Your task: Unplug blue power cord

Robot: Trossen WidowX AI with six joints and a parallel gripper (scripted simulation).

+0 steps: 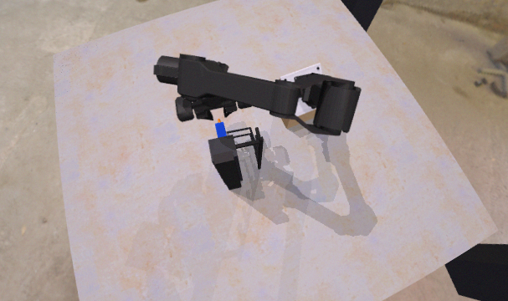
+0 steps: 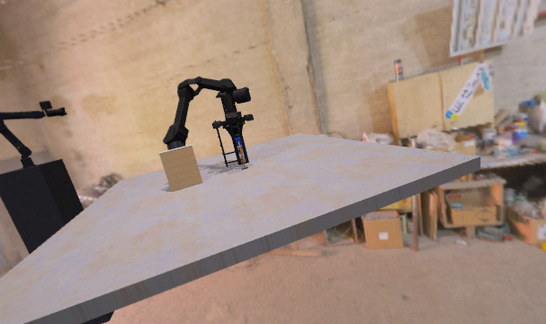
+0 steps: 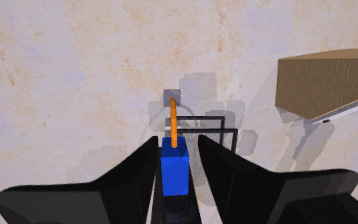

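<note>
The blue plug lies 60 mm to the left of my gripper tip and 10 mm below it.
</note>
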